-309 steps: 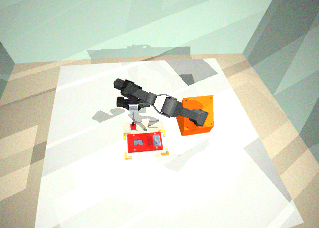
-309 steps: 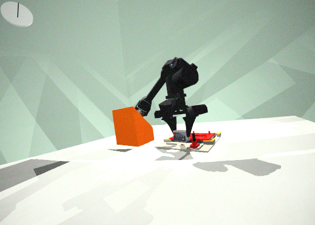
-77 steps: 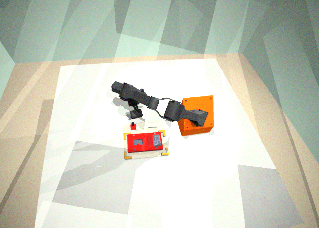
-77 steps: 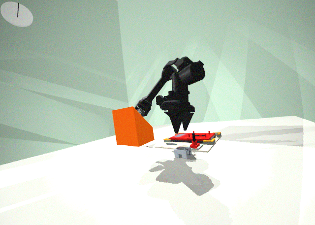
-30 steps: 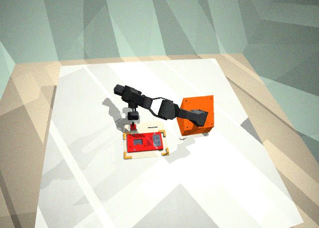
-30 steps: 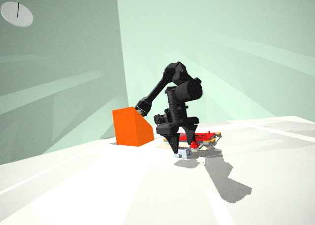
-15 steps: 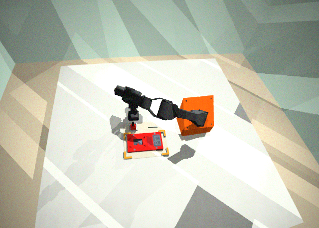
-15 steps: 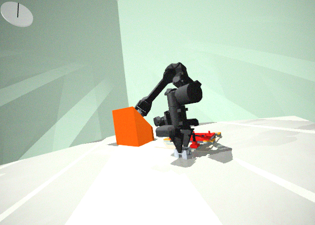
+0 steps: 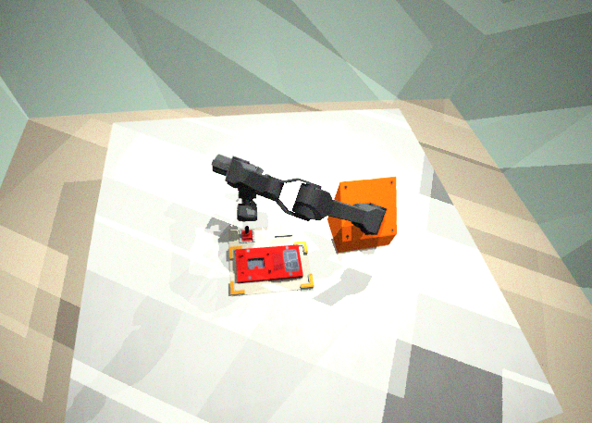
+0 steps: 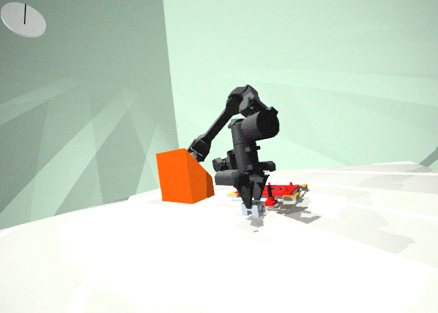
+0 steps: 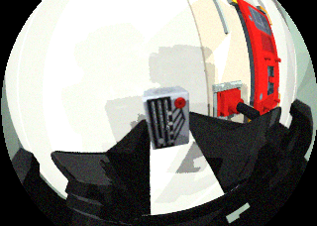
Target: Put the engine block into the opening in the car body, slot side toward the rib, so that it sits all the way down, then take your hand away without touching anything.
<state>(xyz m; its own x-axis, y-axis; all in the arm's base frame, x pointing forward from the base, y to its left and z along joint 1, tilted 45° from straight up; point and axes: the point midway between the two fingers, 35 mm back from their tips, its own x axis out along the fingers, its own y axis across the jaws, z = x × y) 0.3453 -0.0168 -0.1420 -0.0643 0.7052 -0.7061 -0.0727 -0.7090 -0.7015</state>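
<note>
Now: gripper tip 10 mm short of the black post and 90 mm to the right of it. The rest, counted from my gripper tip: engine block: 10 mm below.
</note>
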